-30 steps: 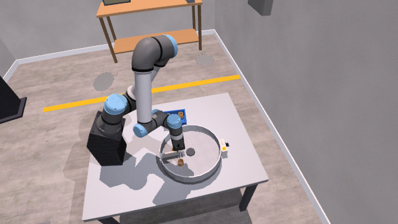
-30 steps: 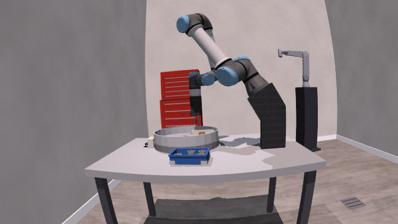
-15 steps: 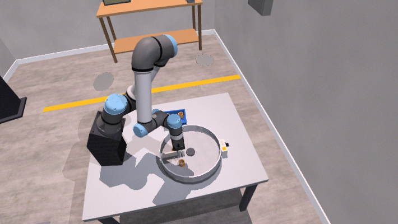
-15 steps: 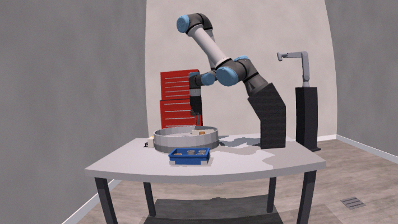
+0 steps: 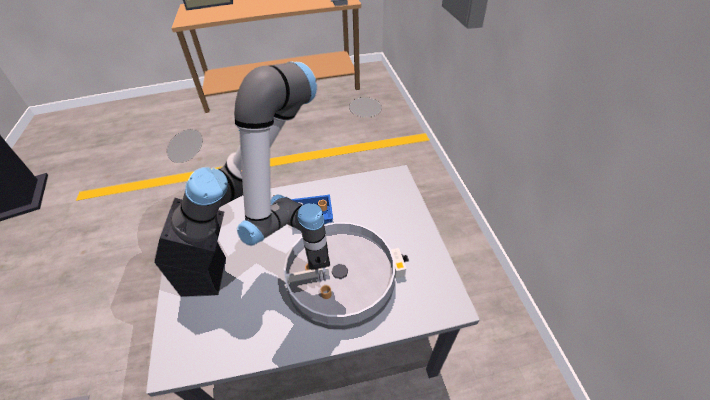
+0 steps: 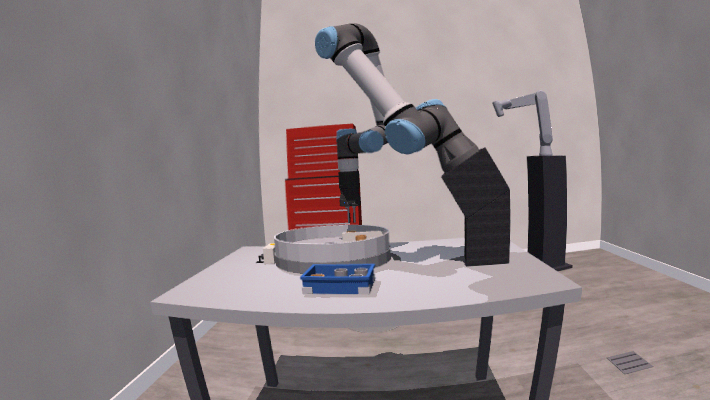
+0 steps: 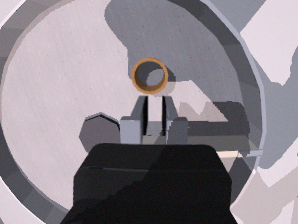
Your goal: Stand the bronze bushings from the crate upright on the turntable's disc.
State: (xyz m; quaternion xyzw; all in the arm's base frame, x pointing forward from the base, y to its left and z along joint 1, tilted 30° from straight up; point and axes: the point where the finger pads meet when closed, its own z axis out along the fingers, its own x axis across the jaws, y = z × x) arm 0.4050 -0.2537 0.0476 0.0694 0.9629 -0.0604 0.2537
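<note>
Right now the blue crate is 410 mm to the left of my hand, 120 mm below it and 90 mm ahead of it. The rest, counted from my hand: turntable disc (90 mm below, 80 mm ahead, 50 mm to the left).
</note>
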